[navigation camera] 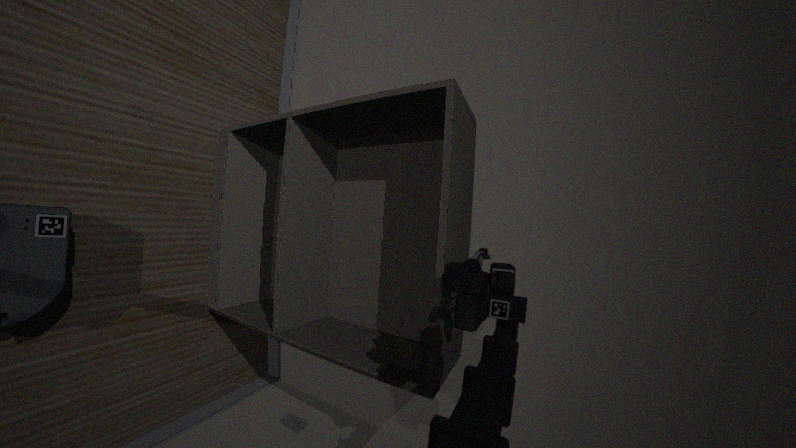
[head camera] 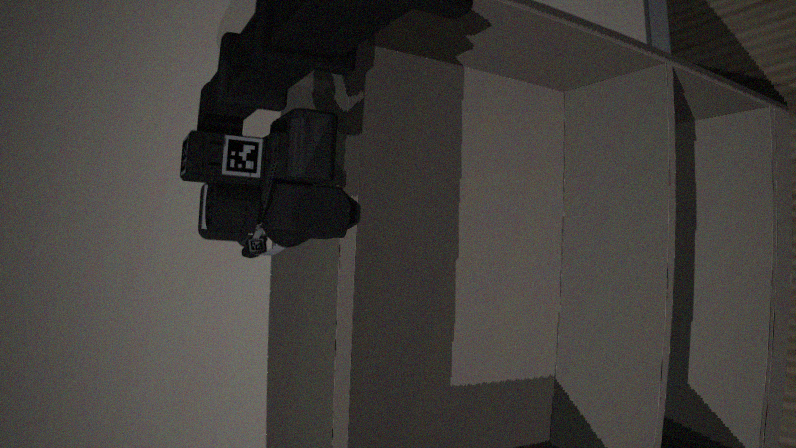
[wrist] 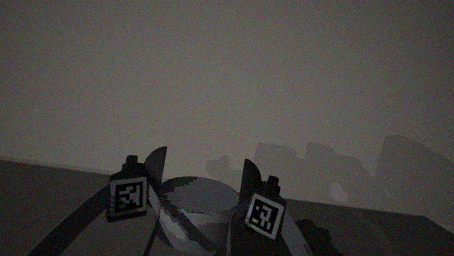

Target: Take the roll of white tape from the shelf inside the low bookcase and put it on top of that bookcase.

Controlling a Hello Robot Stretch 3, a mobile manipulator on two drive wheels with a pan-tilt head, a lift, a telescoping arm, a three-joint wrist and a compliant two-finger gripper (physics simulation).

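Places are measured from the robot's base along level axes (x ahead, y left, z up), in metres.
Pixels of known places: gripper, fingertip midpoint: [navigation camera: 483,266].
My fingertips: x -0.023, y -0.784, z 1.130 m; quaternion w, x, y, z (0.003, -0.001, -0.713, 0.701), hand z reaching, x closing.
Behind a point stands the place of what it marks.
The low bookcase [head camera: 303,356] @[x 0.151, y -0.745, z 1.060 m] [navigation camera: 461,166] @[x 0.248, y -0.744, z 1.060 m] [wrist: 55,182] stands against the wall; its top board shows in all three views. My gripper [wrist: 203,172] @[x -0.023, y -0.784, z 1.130 m] is shut on the roll of white tape [wrist: 202,196], with one finger on each side of it. The roll is upright, with its flat round face up, and partly shaded. In the wrist view the roll overlaps the bookcase top; the gap below it cannot be judged. In the head and navigation views the wrist is up at the level of the top board or higher, and its body hides most of the fingers and the roll.
The plain wall [head camera: 128,311] @[x 0.128, y -0.969, z 1.272 m] [navigation camera: 612,166] @[x 0.296, y -0.961, z 1.469 m] [wrist: 225,75] rises behind the bookcase. Two open compartments, split by a shelf board [head camera: 666,222] @[x -0.058, y -0.647, z 0.484 m] [navigation camera: 281,222] @[x 0.056, y -0.641, z 0.482 m], lie below the top. The wooden floor [navigation camera: 139,111] @[x 0.417, y -0.336, z 0.000 m] and part of my base [navigation camera: 33,261] @[x -0.095, y -0.101, z 0.160 m] show in the navigation view.
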